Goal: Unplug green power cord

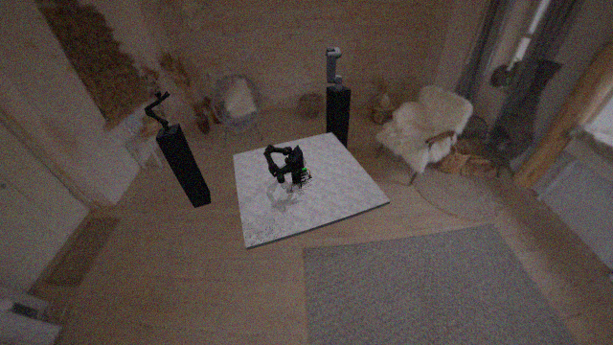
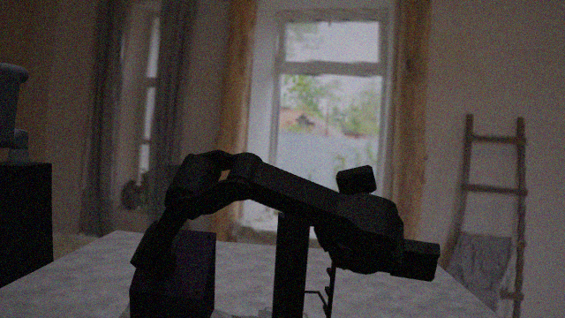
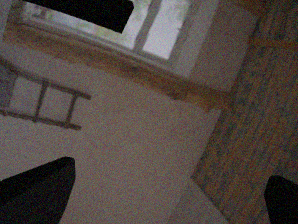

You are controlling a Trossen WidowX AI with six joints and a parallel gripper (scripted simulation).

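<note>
My gripper tip is now 13 cm past the green plug, 6 cm to the right of it and 19 cm above it. Also, from my gripper tip: grey block 14 cm behind, 14 cm to the left, 31 cm below.
</note>
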